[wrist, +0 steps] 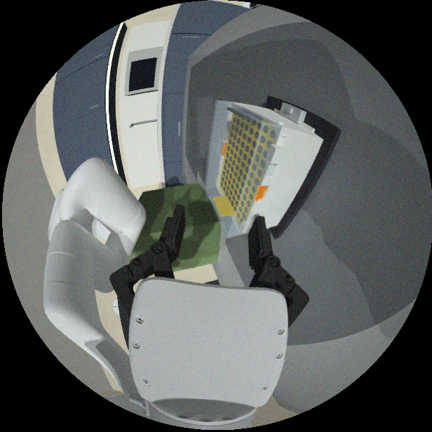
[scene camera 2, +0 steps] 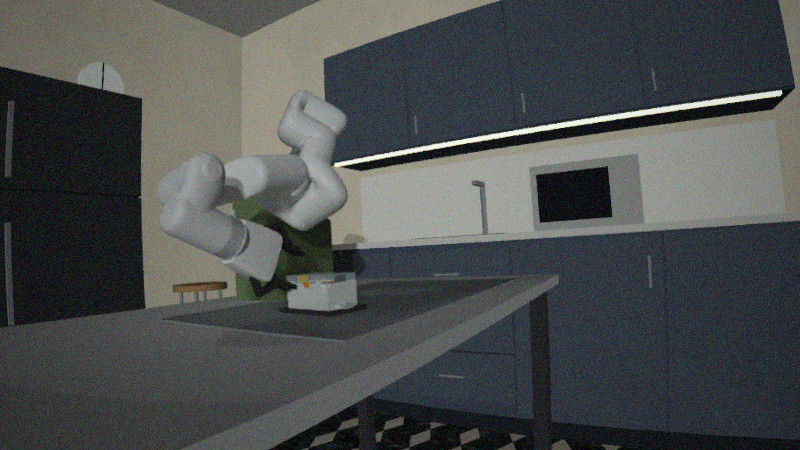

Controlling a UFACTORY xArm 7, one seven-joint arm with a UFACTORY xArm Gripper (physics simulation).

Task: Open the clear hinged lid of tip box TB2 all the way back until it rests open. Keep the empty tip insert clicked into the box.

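Places are measured from the arm's base along level axes (x ahead, y left, z up), in centimetres.
Where they show: gripper, fingertip midpoint: [scene camera 2: 296, 270].
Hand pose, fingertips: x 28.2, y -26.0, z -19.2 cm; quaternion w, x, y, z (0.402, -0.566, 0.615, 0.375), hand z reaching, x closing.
Things, the pixels of their top centre, and the offset from my fingertips. "*": a spot on its surface instead. Level surfaces: height alone.
- Tip box TB2 at its top centre: [scene camera 2: 320, 273] dx +4.0, dy +3.1, dz -0.9 cm
- thin black base at a spot on its surface: [scene camera 2: 360, 306] * dx +11.9, dy +5.5, dz -7.9 cm
- dark mat at its surface level: dz -8.6 cm
Tip box TB2 [scene camera 2: 330, 296] [wrist: 300, 165] is white and stands upright. Its clear lid [scene camera 2: 336, 276] [wrist: 211, 150] is down over the box. Under the lid the yellow insert [wrist: 237, 155] with rows of dark holes sits in the box. Orange tabs show on two sides, and a yellow patch [wrist: 223, 205] is at the end near the fingers. My gripper [scene camera 2: 276, 287] [wrist: 218, 220] is open, with a wide gap and nothing held between the fingers. In the wrist view its right fingertip is close to the box's near end; whether it touches cannot be told.
The box stands on a thin black base [scene camera 2: 360, 306] [wrist: 327, 147] on a dark mat [scene camera 2: 346, 330]. A green block [scene camera 2: 318, 246] [wrist: 200, 250] stands behind the gripper. The front table edge [scene camera 2: 391, 358] runs to the right of the box.
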